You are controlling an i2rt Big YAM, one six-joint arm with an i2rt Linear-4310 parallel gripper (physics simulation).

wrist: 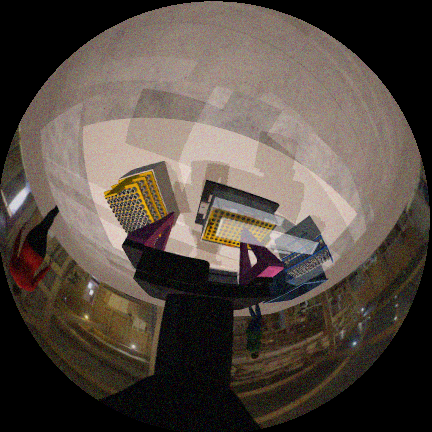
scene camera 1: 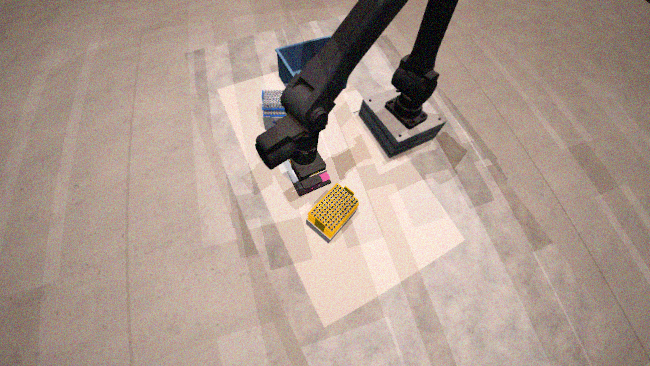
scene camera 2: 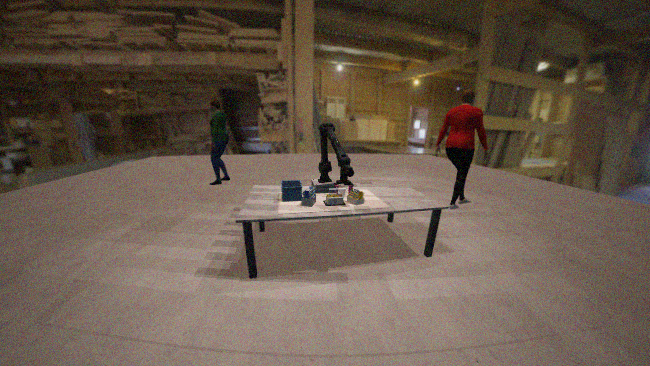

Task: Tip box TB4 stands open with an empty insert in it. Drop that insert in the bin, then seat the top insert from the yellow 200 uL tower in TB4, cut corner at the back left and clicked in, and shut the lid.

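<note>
Tip box TB4 point(scene camera 2: 334, 199) sits in a dark holder point(wrist: 250, 193). Its clear lid point(scene camera 1: 290, 172) point(wrist: 300, 243) stands open. A yellow insert point(wrist: 214, 228) with holes lies in the box. In scene camera 1 my arm and gripper hide most of the box. My gripper point(scene camera 1: 314, 187) point(wrist: 208, 222) is open and empty, above the box; in the wrist view one finger shows between tower and box, the other in front of the insert's right part. The yellow 200 uL tower point(scene camera 1: 334, 210) point(scene camera 2: 355, 196) point(wrist: 137, 204) stands beside TB4, its stacked inserts on a grey base.
The blue bin point(scene camera 1: 285, 67) point(scene camera 2: 291, 191) stands at the far end of the mat, partly behind my arm in scene camera 1. A blue tip rack stack point(scene camera 1: 272, 103) point(scene camera 2: 308, 198) point(wrist: 309, 260) stands between bin and TB4. Two people show in the background of scene camera 2.
</note>
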